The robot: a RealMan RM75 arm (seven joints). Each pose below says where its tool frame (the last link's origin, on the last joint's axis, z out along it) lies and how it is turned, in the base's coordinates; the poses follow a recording.
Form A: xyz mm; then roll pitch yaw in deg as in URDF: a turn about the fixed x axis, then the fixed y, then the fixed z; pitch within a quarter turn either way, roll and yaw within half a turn.
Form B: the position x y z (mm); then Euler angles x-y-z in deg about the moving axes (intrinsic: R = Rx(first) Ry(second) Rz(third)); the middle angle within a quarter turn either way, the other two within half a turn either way. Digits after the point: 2 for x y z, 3 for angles.
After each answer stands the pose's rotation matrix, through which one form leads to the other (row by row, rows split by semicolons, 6 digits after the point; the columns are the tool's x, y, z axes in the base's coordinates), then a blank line. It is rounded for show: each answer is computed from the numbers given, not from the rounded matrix.
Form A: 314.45, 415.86, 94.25, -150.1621, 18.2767, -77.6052
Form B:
314.45, 415.86, 94.25, -155.666, 25.313, 76.970
0.203818 -0.880710 0.427560; -0.927421 -0.033795 0.372490; -0.313606 -0.472448 -0.823677

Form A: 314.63, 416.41, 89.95, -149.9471, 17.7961, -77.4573
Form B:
314.63, 416.41, 89.95, -155.997, 25.556, 76.750
0.206776 -0.878146 0.431398; -0.929427 -0.038565 0.366986; -0.305630 -0.476836 -0.824146

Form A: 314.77, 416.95, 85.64, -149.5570, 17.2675, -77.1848
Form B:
314.77, 416.95, 85.64, -156.269, 25.932, 76.378
0.211810 -0.874018 0.437297; -0.931143 -0.044574 0.361921; -0.296833 -0.483844 -0.823277

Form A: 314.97, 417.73, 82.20, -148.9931, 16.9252, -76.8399
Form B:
314.97, 417.73, 82.20, -156.282, 26.411, 75.925
0.217811 -0.868740 0.444803; -0.931561 -0.049109 0.360254; -0.291123 -0.492828 -0.819980

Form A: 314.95, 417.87, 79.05, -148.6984, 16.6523, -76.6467
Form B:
314.95, 417.87, 79.05, -156.366, 26.676, 75.663
0.221269 -0.865729 0.448947; -0.932160 -0.052481 0.358223; -0.286563 -0.497754 -0.818610

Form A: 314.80, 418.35, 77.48, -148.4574, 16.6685, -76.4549
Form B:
314.80, 418.35, 77.48, -156.195, 26.829, 75.438
0.224369 -0.863691 0.451328; -0.931335 -0.053728 0.360178; -0.286834 -0.501151 -0.816440

